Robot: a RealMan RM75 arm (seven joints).
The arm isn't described. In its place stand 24 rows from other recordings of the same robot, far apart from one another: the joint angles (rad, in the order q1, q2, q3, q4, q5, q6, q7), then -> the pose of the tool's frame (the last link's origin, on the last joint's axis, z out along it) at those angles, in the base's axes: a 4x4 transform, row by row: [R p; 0 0 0 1], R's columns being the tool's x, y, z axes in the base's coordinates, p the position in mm.
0.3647, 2.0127, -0.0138, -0.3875, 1.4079, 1.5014, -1.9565 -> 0.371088 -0.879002 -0.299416 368.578; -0.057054 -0.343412 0.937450 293.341; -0.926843 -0.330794 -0.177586 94.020; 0 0 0 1
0.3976, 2.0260, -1.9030, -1.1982, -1.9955, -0.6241, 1.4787 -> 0.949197 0.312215 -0.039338 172.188; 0.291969 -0.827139 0.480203 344.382; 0.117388 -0.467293 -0.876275 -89.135; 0 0 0 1
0.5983, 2.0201, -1.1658, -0.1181, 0.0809, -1.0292, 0.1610 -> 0.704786 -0.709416 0.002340 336.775; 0.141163 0.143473 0.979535 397.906; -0.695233 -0.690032 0.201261 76.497; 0 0 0 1
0.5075, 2.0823, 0.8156, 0.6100, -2.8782, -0.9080, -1.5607 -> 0.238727 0.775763 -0.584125 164.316; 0.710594 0.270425 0.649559 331.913; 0.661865 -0.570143 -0.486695 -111.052; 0 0 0 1
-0.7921, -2.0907, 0.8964, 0.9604, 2.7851, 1.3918, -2.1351 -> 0.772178 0.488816 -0.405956 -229.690; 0.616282 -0.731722 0.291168 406.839; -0.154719 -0.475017 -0.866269 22.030; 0 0 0 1
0.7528, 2.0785, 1.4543, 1.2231, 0.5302, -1.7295, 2.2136 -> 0.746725 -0.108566 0.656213 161.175; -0.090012 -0.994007 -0.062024 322.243; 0.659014 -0.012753 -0.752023 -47.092; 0 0 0 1
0.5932, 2.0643, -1.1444, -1.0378, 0.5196, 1.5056, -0.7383 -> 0.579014 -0.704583 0.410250 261.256; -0.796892 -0.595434 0.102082 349.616; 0.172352 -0.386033 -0.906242 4.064; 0 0 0 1
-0.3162, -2.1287, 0.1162, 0.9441, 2.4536, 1.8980, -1.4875 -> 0.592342 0.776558 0.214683 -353.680; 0.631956 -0.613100 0.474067 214.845; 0.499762 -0.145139 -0.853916 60.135; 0 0 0 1
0.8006, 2.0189, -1.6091, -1.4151, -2.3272, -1.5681, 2.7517 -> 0.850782 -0.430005 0.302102 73.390; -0.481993 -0.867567 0.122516 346.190; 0.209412 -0.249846 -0.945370 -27.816; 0 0 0 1
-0.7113, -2.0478, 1.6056, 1.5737, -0.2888, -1.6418, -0.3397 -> 0.422529 0.682297 -0.596607 -118.228; 0.891050 -0.192276 0.411168 364.112; 0.165825 -0.705338 -0.689203 17.509; 0 0 0 1
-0.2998, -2.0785, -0.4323, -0.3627, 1.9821, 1.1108, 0.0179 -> 0.711629 0.696943 0.088630 -324.244; 0.099988 -0.225340 0.969136 276.403; 0.695404 -0.680803 -0.230045 -71.660; 0 0 0 1
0.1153, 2.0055, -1.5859, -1.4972, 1.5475, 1.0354, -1.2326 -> 0.813690 -0.450035 -0.367936 166.164; -0.264551 -0.850300 0.454976 301.704; -0.517611 -0.272872 -0.810938 6.541; 0 0 0 1
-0.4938, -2.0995, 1.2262, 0.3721, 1.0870, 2.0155, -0.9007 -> 0.303752 0.029208 0.952303 -183.642; -0.044867 -0.997983 0.044920 260.745; 0.951694 -0.056372 -0.301829 -8.501; 0 0 0 1
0.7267, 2.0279, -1.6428, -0.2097, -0.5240, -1.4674, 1.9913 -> -0.095672 -0.611535 -0.785412 166.328; -0.824565 -0.393318 0.406686 365.312; -0.557620 0.686531 -0.466621 -33.155; 0 0 0 1
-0.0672, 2.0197, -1.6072, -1.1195, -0.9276, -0.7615, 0.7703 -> 0.899455 -0.359450 -0.248548 286.355; 0.006243 -0.558115 0.829740 287.079; -0.436969 -0.747866 -0.499755 11.493; 0 0 0 1
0.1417, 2.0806, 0.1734, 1.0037, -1.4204, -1.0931, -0.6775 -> 0.618929 -0.778638 0.103198 244.940; -0.308818 -0.120431 0.943466 199.551; -0.722190 -0.615808 -0.314996 -137.126; 0 0 0 1
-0.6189, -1.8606, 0.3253, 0.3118, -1.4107, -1.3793, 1.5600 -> 0.293654 0.854155 0.429170 -296.297; 0.343979 -0.513310 0.786252 393.553; 0.891878 -0.083260 -0.444546 104.711; 0 0 0 1
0.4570, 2.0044, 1.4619, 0.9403, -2.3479, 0.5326, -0.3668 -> 0.621718 -0.724989 0.296407 270.615; -0.692642 -0.332234 0.640208 392.171; -0.365668 -0.603333 -0.708715 -37.856; 0 0 0 1
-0.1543, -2.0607, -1.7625, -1.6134, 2.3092, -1.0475, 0.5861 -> 0.701603 0.697547 -0.145540 -223.297; 0.590392 -0.454688 0.666856 335.941; 0.398987 -0.553793 -0.730836 54.283; 0 0 0 1
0.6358, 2.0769, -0.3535, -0.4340, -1.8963, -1.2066, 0.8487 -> 0.852103 -0.416926 -0.316376 282.841; -0.047460 -0.663555 0.746621 387.878; -0.521218 -0.621182 -0.585204 12.224; 0 0 0 1
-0.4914, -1.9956, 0.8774, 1.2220, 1.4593, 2.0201, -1.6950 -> 0.743272 -0.061138 0.666189 -141.587; -0.051814 -0.998085 -0.033788 294.403; 0.666979 -0.009404 -0.745017 113.058; 0 0 0 1
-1.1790, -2.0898, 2.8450, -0.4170, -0.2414, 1.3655, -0.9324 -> 0.932993 0.018927 0.359397 -135.170; -0.103503 -0.942316 0.318320 433.166; 0.344691 -0.334189 -0.877215 -37.407; 0 0 0 1
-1.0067, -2.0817, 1.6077, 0.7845, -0.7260, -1.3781, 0.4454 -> 0.677692 0.554227 -0.483287 -131.582; 0.633426 -0.773803 0.000838 375.399; -0.373504 -0.306694 -0.875462 -88.189; 0 0 0 1
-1.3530, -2.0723, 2.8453, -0.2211, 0.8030, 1.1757, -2.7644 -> 0.238247 0.838686 -0.489739 -175.552; 0.962674 -0.270618 0.004881 413.060; -0.128438 -0.472622 -0.871855 -67.994; 0 0 0 1
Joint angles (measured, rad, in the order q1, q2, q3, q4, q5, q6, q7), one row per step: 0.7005 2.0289 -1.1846 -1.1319 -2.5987 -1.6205 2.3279; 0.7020 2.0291 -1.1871 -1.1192 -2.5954 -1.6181 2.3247; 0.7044 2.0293 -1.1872 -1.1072 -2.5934 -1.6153 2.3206; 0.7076 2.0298 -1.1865 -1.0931 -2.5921 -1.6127 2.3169; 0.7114 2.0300 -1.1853 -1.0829 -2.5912 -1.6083 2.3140; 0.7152 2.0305 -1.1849 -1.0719 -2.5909 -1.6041 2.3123; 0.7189 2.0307 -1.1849 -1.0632 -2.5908 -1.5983 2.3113; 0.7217 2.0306 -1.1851 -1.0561 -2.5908 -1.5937 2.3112; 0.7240 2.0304 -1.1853 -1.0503 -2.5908 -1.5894 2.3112; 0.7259 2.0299 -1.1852 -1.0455 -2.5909 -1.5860 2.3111; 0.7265 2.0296 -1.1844 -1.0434 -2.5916 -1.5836 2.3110; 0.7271 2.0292 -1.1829 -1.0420 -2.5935 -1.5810 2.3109; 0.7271 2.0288 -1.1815 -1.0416 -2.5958 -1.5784 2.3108; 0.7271 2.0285 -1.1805 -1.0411 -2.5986 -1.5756 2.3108; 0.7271 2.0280 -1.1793 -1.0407 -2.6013 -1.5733 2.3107; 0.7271 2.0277 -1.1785 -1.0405 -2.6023 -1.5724 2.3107; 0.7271 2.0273 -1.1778 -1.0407 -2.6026 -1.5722 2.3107
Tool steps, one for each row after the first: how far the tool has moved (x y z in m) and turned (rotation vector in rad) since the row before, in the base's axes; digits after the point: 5 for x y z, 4 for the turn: 0.00117 -0.00065 -0.00217 -0.0085 0.0021 -0.0037; 0.00096 -0.00021 -0.00168 -0.0063 0.0021 -0.0024; 0.00111 -0.00028 -0.00191 -0.0070 0.0021 -0.0043; 0.00028 0.00052 -0.00120 -0.0023 0.0019 -0.0006; 0.00042 0.00032 -0.00149 -0.0031 0.0012 -0.0022; 0.00009 0.00075 -0.00112 -0.0001 0.0006 -0.0002; 0.00021 0.00057 -0.00082 0.0001 0.0001 -0.0010; 0.00018 0.00056 -0.00063 0.0007 0.0000 -0.0006; 0.00023 0.00050 -0.00034 0.0008 -0.0002 -0.0006; 0.00030 0.00036 0.00002 0.0018 -0.0003 -0.0005; 0.00036 0.00052 0.00031 0.0030 -0.0012 -0.0002; 0.00045 0.00049 0.00045 0.0035 -0.0016 0.0001; 0.00050 0.00047 0.00038 0.0034 -0.0023 0.0001; 0.00052 0.00045 0.00049 0.0032 -0.0022 0.0000; 0.00023 0.00021 0.00027 0.0015 -0.0007 -0.0002; 0.00009 0.00015 0.00030 0.0011 -0.0002 -0.0001
